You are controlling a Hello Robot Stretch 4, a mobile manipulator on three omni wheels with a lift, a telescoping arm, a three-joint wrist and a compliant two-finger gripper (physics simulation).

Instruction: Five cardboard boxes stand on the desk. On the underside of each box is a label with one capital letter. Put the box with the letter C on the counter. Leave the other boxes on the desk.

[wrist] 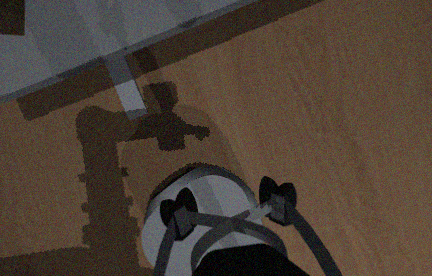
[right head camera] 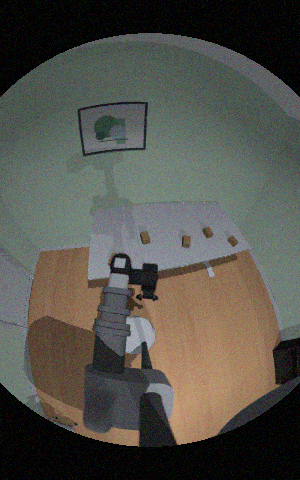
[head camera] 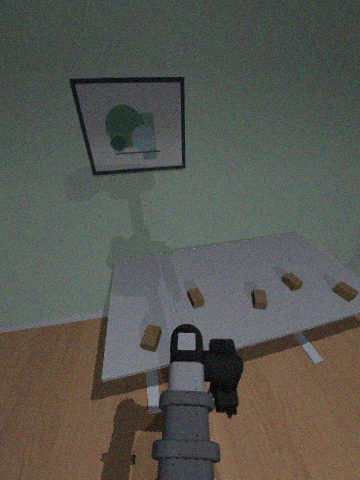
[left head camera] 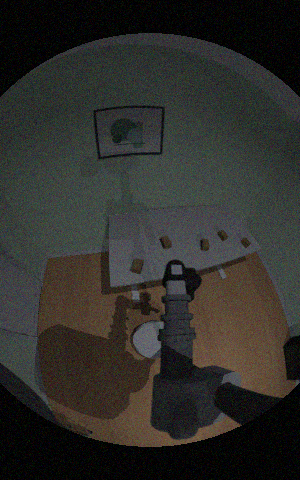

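Where they show: gripper, between the fingertips: (wrist: pixel 227 197) (right head camera: pixel 146 298) (head camera: pixel 215 412); robot's base, origin of its link: (right head camera: pixel 134 333) (left head camera: pixel 152 338).
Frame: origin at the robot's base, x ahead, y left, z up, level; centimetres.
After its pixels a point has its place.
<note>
Five brown boxes stand apart on the pale desk (head camera: pixel 225 260) @(z 69.4, x 110.3, y -26.4 cm) (left head camera: pixel 190 220) @(z 69.3, x 107.5, y -32.1 cm) (right head camera: pixel 165 215) @(z 69.3, x 107.5, y -22.6 cm) (wrist: pixel 50 50) @(z 69.3, x 45.8, y 11.0 cm). From left to right in the head view they are a first box (head camera: pixel 151 338) @(z 74.3, x 51.4, y 15.6 cm) (left head camera: pixel 137 265) @(z 74.3, x 51.8, y 15.7 cm) near the front left, a second box (head camera: pixel 196 297) @(z 74.4, x 73.8, y -4.6 cm) (left head camera: pixel 166 242) @(z 74.3, x 73.2, y -5.0 cm) (right head camera: pixel 145 237) @(z 74.4, x 73.5, y -5.0 cm), a third box (head camera: pixel 259 299) @(z 74.3, x 72.7, y -37.1 cm) (left head camera: pixel 204 244) @(z 74.3, x 72.8, y -37.0 cm) (right head camera: pixel 186 241) @(z 74.3, x 72.5, y -37.8 cm), a fourth box (head camera: pixel 292 281) @(z 74.3, x 85.3, y -60.0 cm) (left head camera: pixel 222 235) @(z 73.7, x 85.0, y -59.7 cm) (right head camera: pixel 208 232) @(z 74.4, x 84.7, y -60.8 cm) and a fifth box (head camera: pixel 345 291) @(z 73.9, x 77.9, y -86.1 cm) (left head camera: pixel 245 242) @(z 73.8, x 77.8, y -86.2 cm) (right head camera: pixel 233 241) @(z 74.1, x 76.9, y -87.0 cm). No letters show. My gripper (right head camera: pixel 147 298) @(z 78.5, x 26.2, y -8.7 cm) (wrist: pixel 227 197) @(z 78.5, x 26.2, y -8.7 cm) is open and empty, in front of the desk's front edge. The counter cannot be made out.
A white round object (left head camera: pixel 147 340) @(z 18.7, x -1.2, y 5.9 cm) (right head camera: pixel 140 334) @(z 18.7, x 1.0, y -6.2 cm) is low down below the gripper. A desk leg (head camera: pixel 307 347) (wrist: pixel 131 97) reaches out under the front edge. A dark piece of furniture (left head camera: pixel 294 357) (right head camera: pixel 287 362) is at the far right. A framed picture (head camera: pixel 170 100) @(z 162.4, x 127.1, y 8.6 cm) hangs on the wall.
</note>
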